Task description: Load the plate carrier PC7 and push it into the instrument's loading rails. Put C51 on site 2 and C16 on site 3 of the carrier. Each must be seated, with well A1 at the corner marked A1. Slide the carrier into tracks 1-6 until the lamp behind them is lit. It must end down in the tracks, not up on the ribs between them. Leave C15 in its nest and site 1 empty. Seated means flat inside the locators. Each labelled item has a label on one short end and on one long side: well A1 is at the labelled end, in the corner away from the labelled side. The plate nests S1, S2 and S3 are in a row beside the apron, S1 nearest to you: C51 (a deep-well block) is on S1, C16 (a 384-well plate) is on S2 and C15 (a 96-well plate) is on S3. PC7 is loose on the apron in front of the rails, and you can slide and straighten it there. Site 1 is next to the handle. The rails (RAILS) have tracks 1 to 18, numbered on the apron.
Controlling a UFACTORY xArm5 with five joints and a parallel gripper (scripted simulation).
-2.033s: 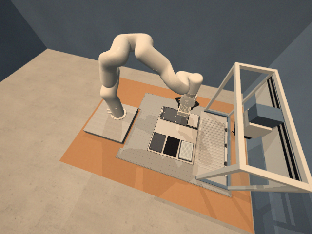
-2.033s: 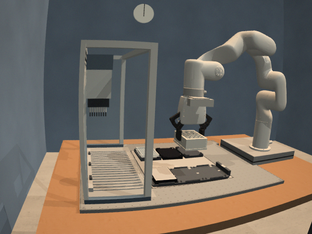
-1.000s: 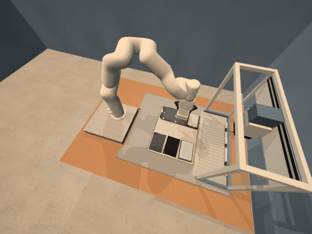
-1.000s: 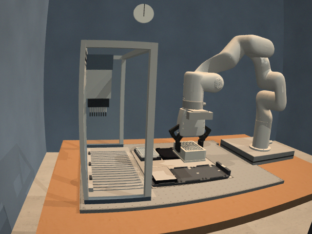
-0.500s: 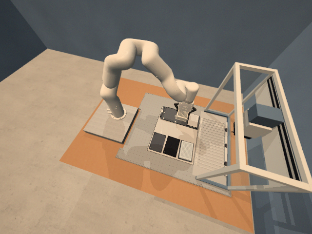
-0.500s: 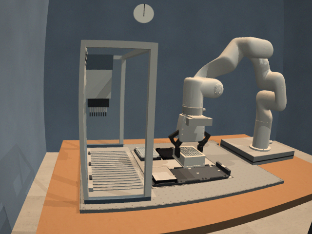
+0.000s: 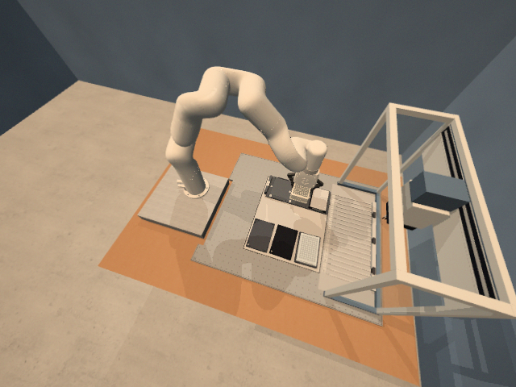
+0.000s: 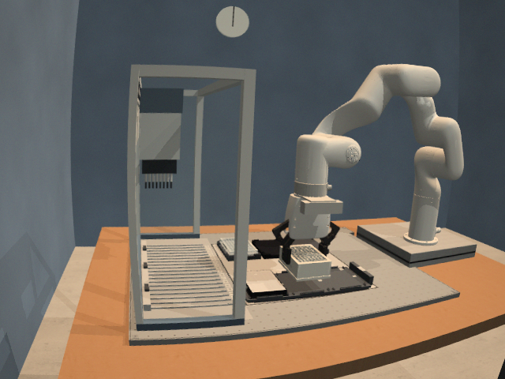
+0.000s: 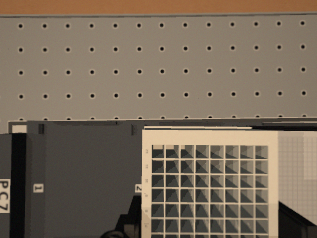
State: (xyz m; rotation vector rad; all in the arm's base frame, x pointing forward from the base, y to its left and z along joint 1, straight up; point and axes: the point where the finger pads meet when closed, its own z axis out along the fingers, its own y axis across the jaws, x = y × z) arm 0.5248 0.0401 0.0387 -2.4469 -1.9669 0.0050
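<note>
My hand is 6 cm above the dark carrier PC7 and 1 cm past it. The rest, counted from my hand: 96-well plate C15: 28 cm to the right, 6 cm below, 4 cm ahead; then plate nest S2: 26 cm to the right, 7 cm below, 7 cm behind; then frame post: 22 cm ahead, 17 cm above, 10 cm to the left.
</note>
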